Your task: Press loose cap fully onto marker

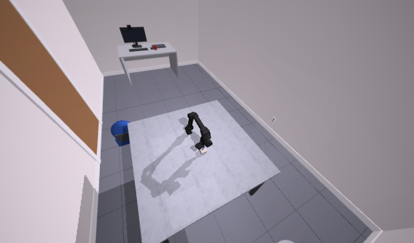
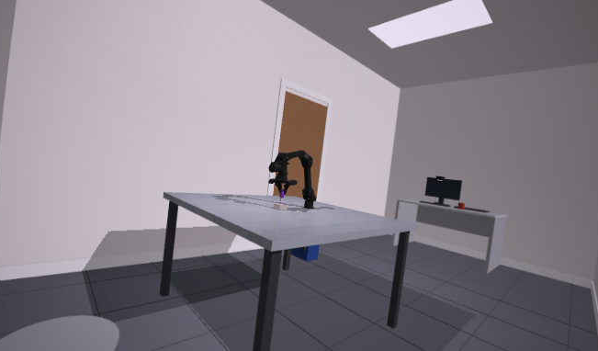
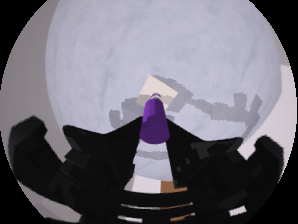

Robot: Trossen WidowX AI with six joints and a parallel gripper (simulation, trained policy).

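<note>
My gripper tip is now 30 mm above the marker and 10 mm short of it. Also, from my gripper tip: purple cap (10 mm ahead, 10 mm above); beige holder block (80 mm below, 10 mm ahead).
</note>
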